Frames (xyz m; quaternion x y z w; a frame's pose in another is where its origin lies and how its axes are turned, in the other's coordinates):
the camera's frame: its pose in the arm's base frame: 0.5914 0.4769 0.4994 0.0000 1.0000 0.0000 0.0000
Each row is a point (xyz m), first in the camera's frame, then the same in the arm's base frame.
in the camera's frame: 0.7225 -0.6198 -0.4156
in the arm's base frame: -0.1311 -0.1429 0.9150
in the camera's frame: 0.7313 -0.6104 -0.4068
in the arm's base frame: -0.1399 -0.1335 0.9062
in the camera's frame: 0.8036 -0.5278 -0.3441
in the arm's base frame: -0.2122 -0.0509 0.8435
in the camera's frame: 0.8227 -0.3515 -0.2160
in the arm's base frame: -0.2313 0.1254 0.7154
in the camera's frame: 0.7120 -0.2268 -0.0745
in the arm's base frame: -0.1206 0.2501 0.5739
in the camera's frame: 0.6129 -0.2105 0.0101
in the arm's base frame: -0.0215 0.2664 0.4893
